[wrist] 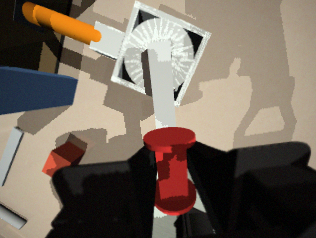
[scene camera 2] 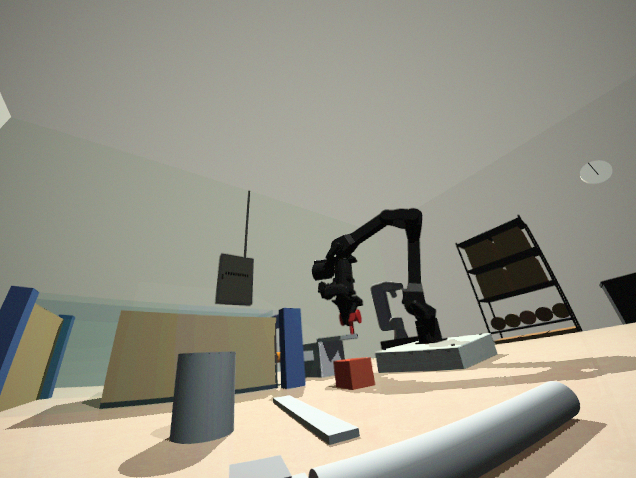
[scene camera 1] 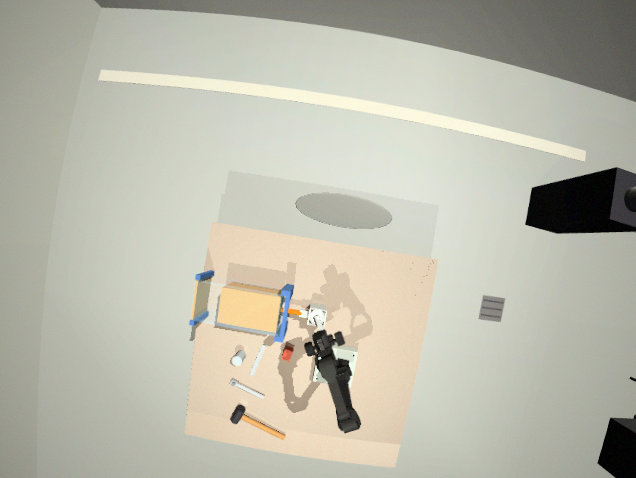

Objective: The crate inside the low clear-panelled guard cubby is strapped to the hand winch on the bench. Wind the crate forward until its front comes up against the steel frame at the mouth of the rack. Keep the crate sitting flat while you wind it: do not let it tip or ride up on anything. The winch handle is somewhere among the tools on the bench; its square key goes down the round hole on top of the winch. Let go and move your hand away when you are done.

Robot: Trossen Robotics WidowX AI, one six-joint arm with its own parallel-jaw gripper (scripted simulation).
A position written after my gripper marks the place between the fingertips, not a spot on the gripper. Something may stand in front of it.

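Note:
My gripper is here in the scene, at [scene camera 2: 347, 325] and again at [wrist: 167, 141]. I see a red handle knob [wrist: 175, 195] as well. There is also a flat bar [scene camera 2: 332, 430], and with it I find a red block [scene camera 2: 355, 373] and a clear-panelled cubby [scene camera 2: 72, 354].

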